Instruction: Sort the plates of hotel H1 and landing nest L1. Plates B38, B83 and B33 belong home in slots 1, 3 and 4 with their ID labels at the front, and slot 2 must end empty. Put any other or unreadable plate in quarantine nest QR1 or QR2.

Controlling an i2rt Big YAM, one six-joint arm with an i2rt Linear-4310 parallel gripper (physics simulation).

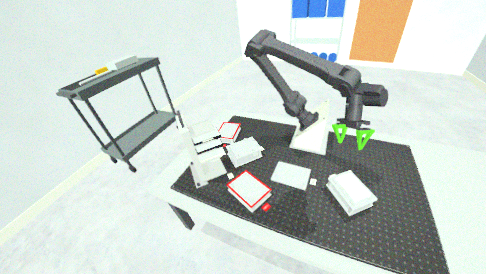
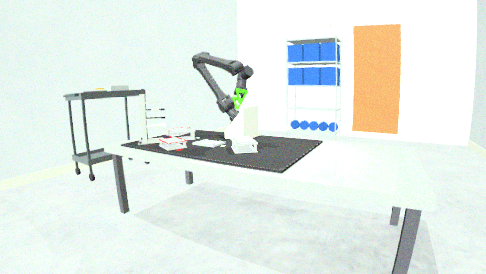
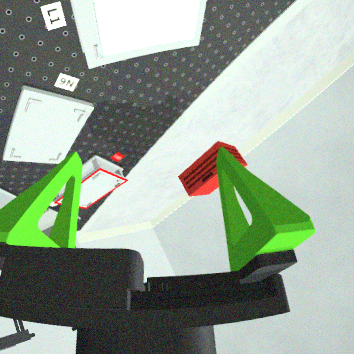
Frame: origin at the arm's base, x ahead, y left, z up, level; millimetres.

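Seen in the pictures: gripper, fingertip midpoint: (image 1: 349, 146) (image 2: 238, 106) (image 3: 147, 154); arm's base, origin of the base link: (image 1: 309, 122) (image 2: 238, 119).
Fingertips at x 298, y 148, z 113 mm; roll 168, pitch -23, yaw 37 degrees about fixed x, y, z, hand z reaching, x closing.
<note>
Offsets run from my fingertips to a thing's middle. "spot": to the spot under its first point.
My gripper (image 1: 351, 145) (image 2: 236, 106) (image 3: 147, 154) is open and empty, raised high above the mat, behind and above landing nest L1. A white plate @[dx +50, dy +52, dz -174 mm] (image 1: 354, 185) (image 3: 150, 22) lies on the L1 nest @[dx +50, dy +52, dz -203 mm] (image 1: 345, 204) (image 3: 86, 37); its ID label cannot be read. Hotel H1 @[dx +67, dy -628, dz -54 mm] (image 1: 192, 155) (image 2: 143, 117) stands at the left of the mat, with stacked white levels and dark edges; which slots hold plates is too blurred to tell. A red-outlined quarantine nest @[dx +142, dy -373, dz -208 mm] (image 1: 249, 189) (image 2: 172, 143) (image 3: 97, 187) stands at the front left, with corner marks visible on top. Another red-outlined nest @[dx -236, dy -634, dz -208 mm] (image 1: 229, 131) stands behind the hotel.
A low white pad @[spot: dx +8, dy -202, dz -219 mm] (image 1: 291, 175) (image 3: 47, 125) lies between L1 and the front quarantine nest, beside a small N6 label @[spot: dx +12, dy -99, dz -231 mm] (image 3: 66, 81). A white raised stand (image 1: 245, 151) is right of the hotel. The arm's white base (image 1: 310, 140) stands at the back. A dark cart (image 1: 114, 81) is beyond the table.
</note>
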